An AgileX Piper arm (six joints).
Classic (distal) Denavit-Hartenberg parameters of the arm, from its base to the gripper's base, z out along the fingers. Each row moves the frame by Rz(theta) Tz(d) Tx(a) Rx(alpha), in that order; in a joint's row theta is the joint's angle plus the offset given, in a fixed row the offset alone. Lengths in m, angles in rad.
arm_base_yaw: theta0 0  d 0.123  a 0  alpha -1.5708
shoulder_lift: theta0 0.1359  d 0  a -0.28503  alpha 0
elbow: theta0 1.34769  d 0  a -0.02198  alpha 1.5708
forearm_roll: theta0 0  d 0.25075  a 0  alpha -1.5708
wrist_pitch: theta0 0  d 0  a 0  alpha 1.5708
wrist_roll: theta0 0  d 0.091  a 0  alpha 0
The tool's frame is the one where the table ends.
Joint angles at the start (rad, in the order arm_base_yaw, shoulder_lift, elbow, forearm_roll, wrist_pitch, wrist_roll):
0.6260 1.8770 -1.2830 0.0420 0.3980 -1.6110
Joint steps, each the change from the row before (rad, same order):
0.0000 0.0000 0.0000 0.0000 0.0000 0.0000
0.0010 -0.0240 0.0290 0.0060 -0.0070 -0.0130
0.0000 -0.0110 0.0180 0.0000 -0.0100 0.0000
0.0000 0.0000 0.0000 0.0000 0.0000 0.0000
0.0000 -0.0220 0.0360 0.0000 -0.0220 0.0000
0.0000 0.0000 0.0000 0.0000 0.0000 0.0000
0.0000 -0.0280 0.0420 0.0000 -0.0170 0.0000
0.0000 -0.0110 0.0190 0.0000 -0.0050 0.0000
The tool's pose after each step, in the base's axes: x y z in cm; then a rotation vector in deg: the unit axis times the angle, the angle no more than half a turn. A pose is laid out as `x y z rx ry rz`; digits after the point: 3 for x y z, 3 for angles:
32.984 24.030 20.661 -128.561 65.117 -21.682
32.416 23.692 20.843 -128.751 64.483 -21.755
32.144 23.489 20.826 -128.600 64.431 -21.866
32.144 23.489 20.826 -128.600 64.431 -21.866
31.605 23.088 20.794 -128.197 64.282 -22.150
31.605 23.088 20.794 -128.197 64.282 -22.150
30.900 22.568 20.783 -128.042 64.246 -22.279
30.572 22.329 20.694 -128.188 64.334 -22.207

